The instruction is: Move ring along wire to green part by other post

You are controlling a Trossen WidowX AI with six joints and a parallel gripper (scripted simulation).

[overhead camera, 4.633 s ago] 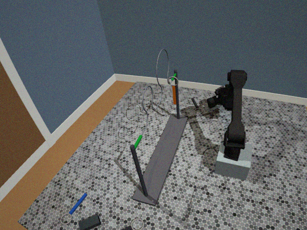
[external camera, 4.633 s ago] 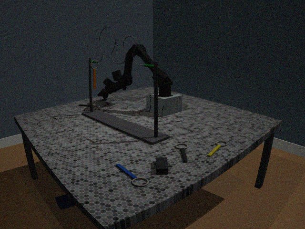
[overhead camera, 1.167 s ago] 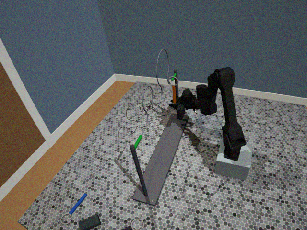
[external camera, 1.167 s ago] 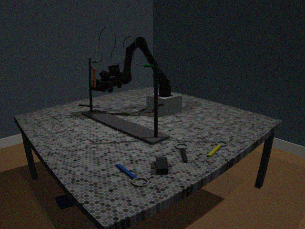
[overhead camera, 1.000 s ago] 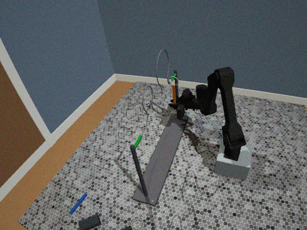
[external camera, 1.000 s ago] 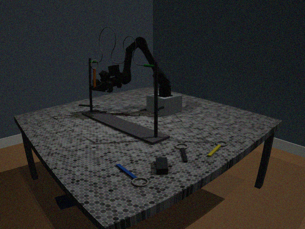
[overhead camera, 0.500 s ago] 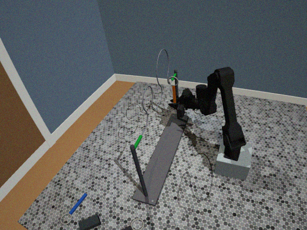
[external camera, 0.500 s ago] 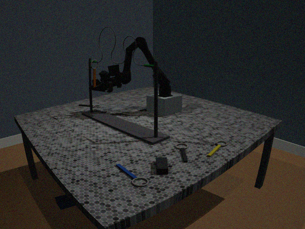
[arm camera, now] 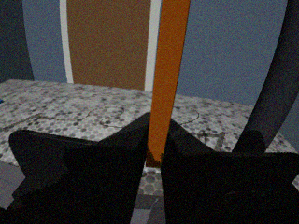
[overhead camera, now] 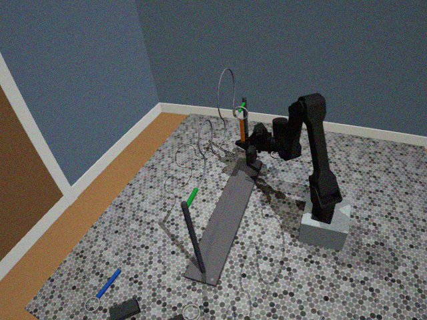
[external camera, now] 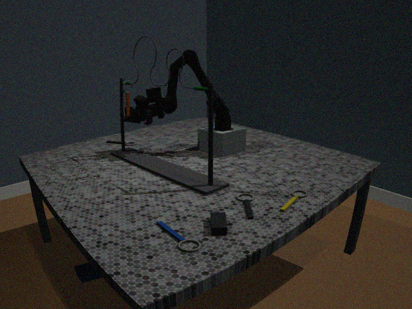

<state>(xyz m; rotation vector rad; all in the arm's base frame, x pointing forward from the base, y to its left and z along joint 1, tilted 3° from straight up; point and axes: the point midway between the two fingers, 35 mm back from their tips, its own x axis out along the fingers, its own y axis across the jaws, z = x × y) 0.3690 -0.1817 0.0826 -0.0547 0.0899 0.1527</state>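
The orange-handled ring lies 100 mm above my gripper tip, 30 mm behind it and 10 mm to the right of it. The rest, counted from my gripper tip: yellow-handled ring: 730 mm to the left, 260 mm behind, 160 mm below; blue-handled ring: 710 mm to the left, 160 mm below, 160 mm ahead; dark block: 720 mm to the left, 160 mm below, 40 mm ahead.
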